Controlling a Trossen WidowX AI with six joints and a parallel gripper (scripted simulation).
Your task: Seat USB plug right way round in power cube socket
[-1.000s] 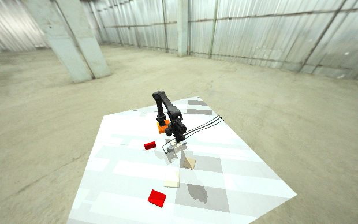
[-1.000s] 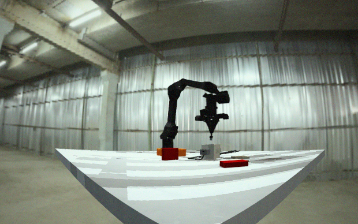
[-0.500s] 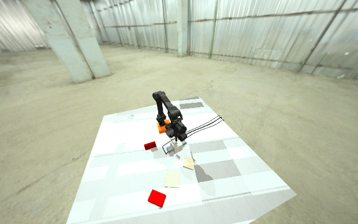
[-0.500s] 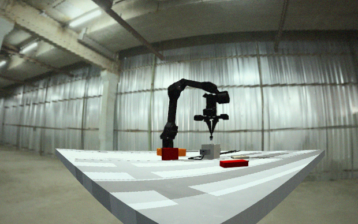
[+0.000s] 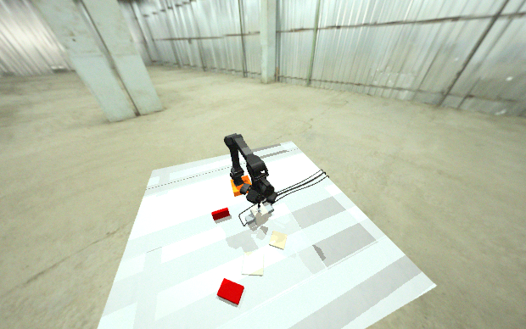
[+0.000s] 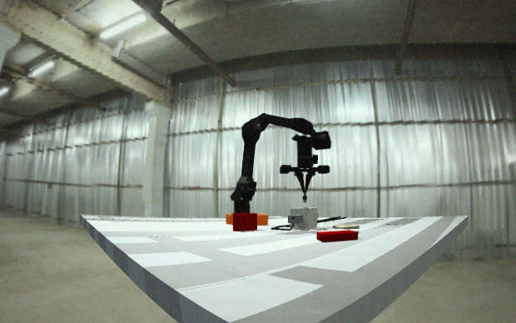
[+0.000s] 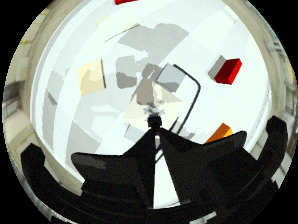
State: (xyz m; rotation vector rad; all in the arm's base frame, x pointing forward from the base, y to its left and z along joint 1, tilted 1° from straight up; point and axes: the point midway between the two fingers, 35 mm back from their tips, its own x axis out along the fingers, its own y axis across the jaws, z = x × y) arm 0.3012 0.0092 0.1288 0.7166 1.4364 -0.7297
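My gripper tip is now 20 mm above the USB plug.
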